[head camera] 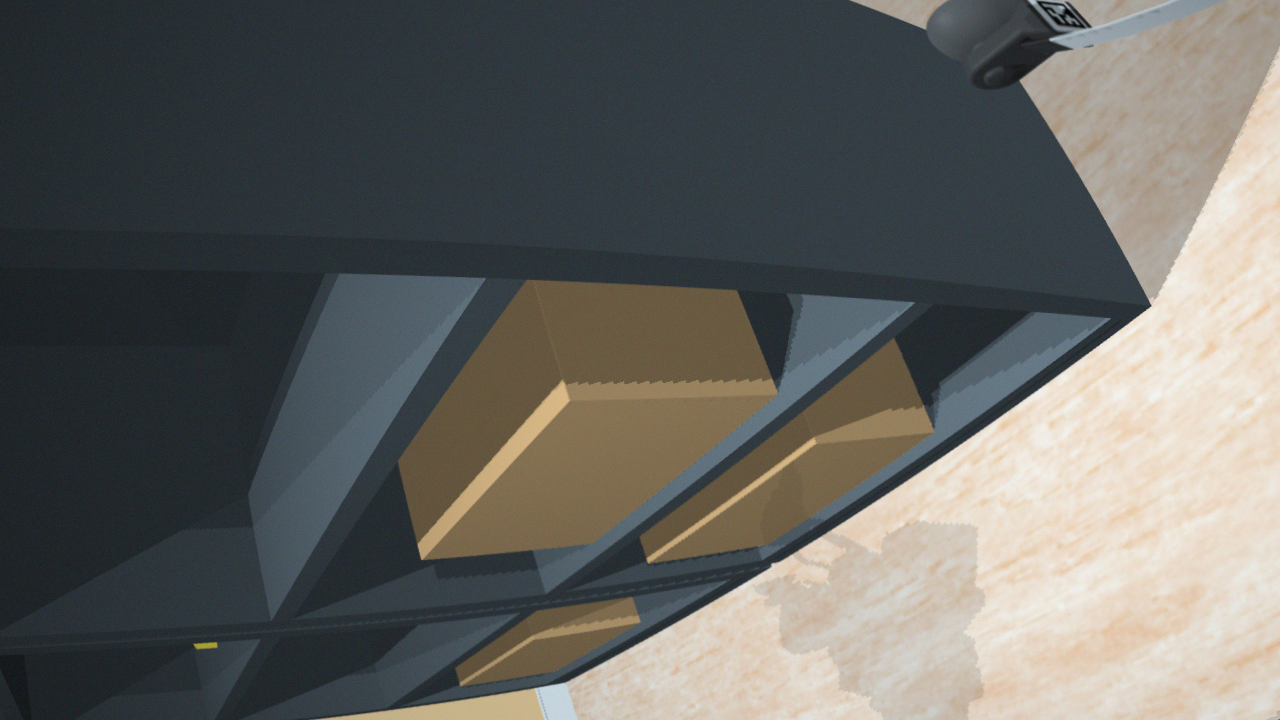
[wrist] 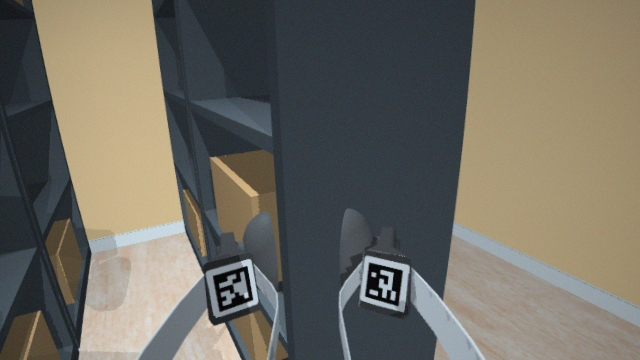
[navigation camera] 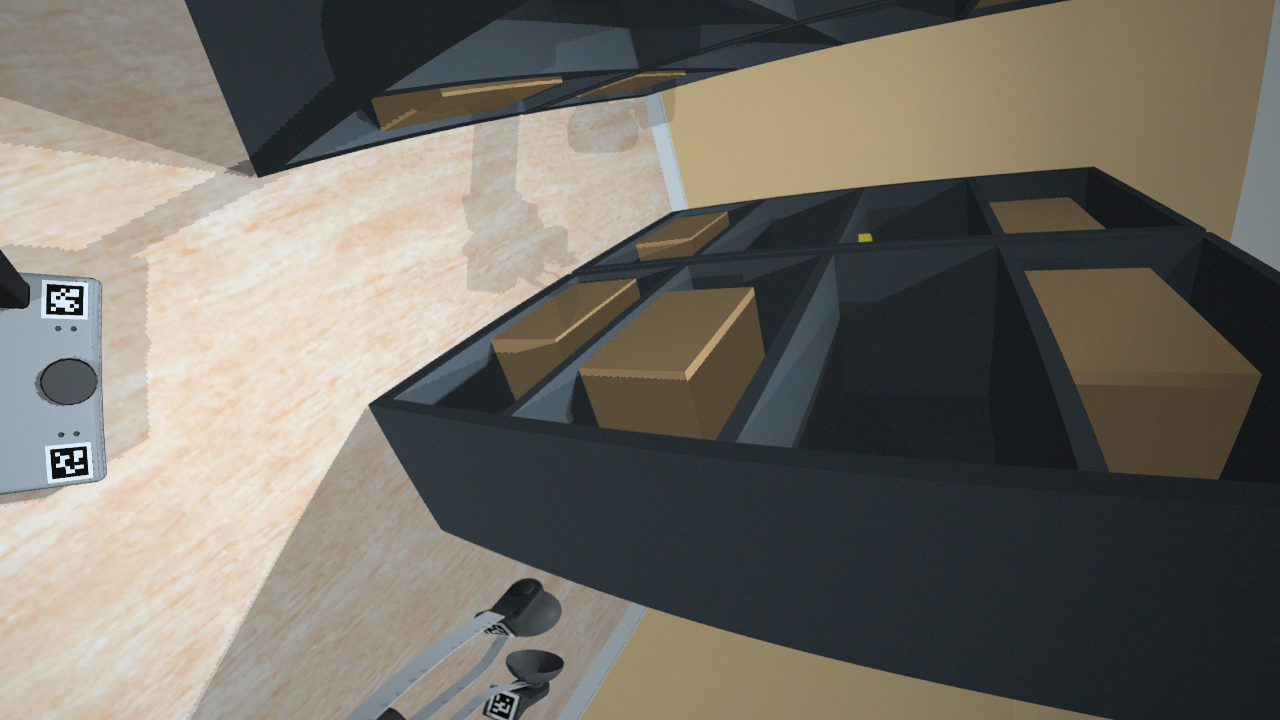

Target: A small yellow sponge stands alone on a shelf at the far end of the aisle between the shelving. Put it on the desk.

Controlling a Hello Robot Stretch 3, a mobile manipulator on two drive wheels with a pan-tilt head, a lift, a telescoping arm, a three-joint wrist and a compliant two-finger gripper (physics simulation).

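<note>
The small yellow sponge sits in a compartment of the far shelving unit, small at the lower left of the head view and right of centre in the navigation view. It does not show in the wrist view. My gripper is open with nothing between its fingers. It is outside the near shelving unit, in front of its broad end panel and well away from the sponge. One fingertip shows at the top right of the head view. The desk does not show.
Brown boxes stand in other compartments. A second shelving unit stands across the aisle. A tan wall closes the aisle's end. Another wall is right of the near end panel. My base shows at left.
</note>
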